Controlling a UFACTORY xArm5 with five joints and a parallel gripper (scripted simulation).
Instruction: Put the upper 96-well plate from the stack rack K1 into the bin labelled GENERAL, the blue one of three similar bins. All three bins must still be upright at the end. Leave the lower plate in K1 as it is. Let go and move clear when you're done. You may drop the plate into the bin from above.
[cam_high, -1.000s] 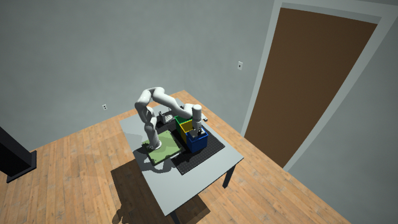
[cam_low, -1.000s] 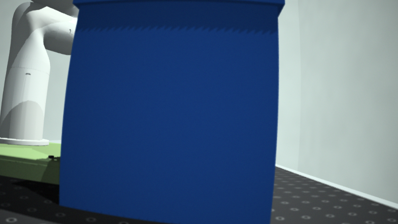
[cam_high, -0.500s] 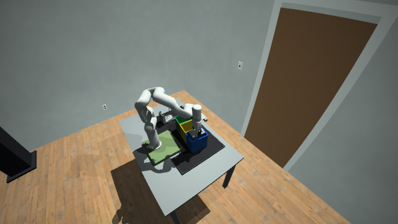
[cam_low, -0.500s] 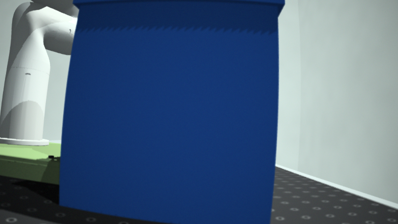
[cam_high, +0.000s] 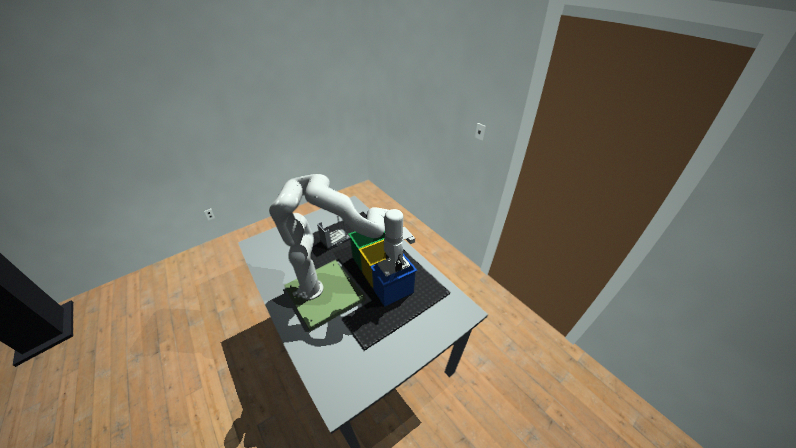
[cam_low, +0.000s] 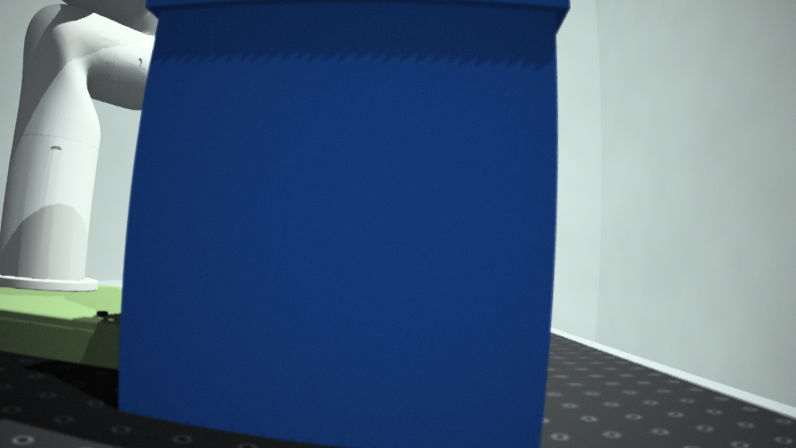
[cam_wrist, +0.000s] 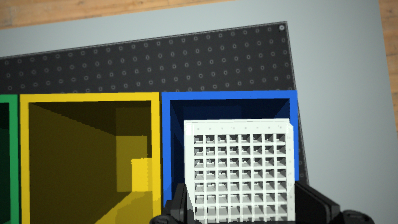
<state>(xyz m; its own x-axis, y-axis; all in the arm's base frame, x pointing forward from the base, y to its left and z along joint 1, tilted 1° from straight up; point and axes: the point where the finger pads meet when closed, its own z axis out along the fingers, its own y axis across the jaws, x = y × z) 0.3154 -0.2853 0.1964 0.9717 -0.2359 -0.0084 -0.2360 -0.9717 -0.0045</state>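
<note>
Right now my hand is 10 mm above the white 96-well plate. From my hand the other things lie so: blue bin: 130 mm below; then yellow bin: 130 mm to the left, 130 mm below, 30 mm ahead; then green bin: 260 mm to the left, 130 mm below, 60 mm ahead.
</note>
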